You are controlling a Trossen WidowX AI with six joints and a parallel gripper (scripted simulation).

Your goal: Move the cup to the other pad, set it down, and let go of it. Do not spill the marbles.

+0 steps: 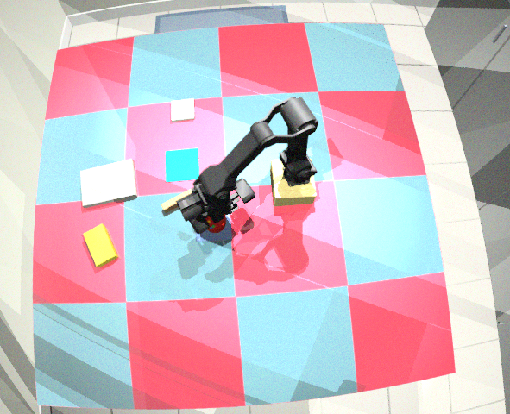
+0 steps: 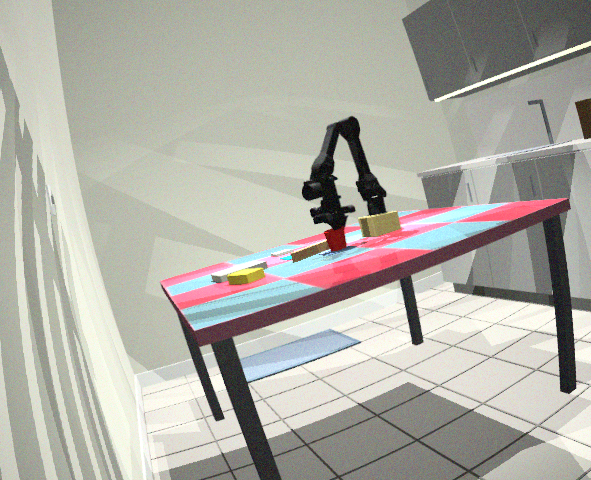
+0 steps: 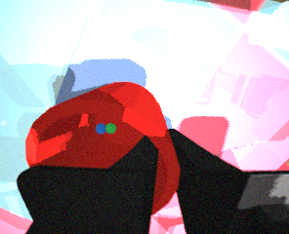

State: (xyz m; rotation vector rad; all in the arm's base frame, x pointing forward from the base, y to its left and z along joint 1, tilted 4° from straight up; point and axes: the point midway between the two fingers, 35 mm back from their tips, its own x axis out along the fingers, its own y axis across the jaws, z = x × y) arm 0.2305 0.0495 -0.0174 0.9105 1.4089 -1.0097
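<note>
The wooden plank lies 100 mm to the right of my gripper tip, 60 mm ahead of it and 30 mm below it. Also, from my gripper tip: red cup 30 mm ahead, 10 mm to the left; then yellow block 380 mm ahead, 20 mm below, 10 mm to the right; then white slab 330 mm ahead, 200 mm to the right, 30 mm below.
</note>
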